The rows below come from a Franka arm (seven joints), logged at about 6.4 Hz.
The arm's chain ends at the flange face. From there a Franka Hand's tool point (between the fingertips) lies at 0.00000 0.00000 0.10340 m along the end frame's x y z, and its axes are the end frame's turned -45 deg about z.
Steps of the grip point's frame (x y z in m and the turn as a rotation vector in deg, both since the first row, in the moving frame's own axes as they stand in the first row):
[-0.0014 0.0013 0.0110 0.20 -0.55 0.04]
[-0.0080 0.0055 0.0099 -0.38 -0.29 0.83]
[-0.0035 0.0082 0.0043 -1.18 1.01 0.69]
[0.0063 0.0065 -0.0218 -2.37 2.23 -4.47]
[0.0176 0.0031 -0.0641 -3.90 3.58 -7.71]
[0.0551 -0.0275 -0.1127 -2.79 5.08 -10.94]
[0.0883 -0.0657 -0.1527 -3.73 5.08 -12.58]
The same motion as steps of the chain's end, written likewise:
[0.0009 0.0015 0.0110 -0.25 -0.53 0.04]
[-0.0019 0.0087 0.0099 -0.47 0.06 0.83]
[0.0005 0.0080 0.0043 -0.12 1.55 0.69]
[0.0032 0.0002 -0.0216 -0.10 3.25 -4.47]
[0.0051 -0.0100 -0.0637 -0.23 5.29 -7.71]
[0.0098 -0.0546 -0.1122 1.62 5.56 -10.94]
[0.0050 -0.1060 -0.1521 0.95 6.23 -12.58]

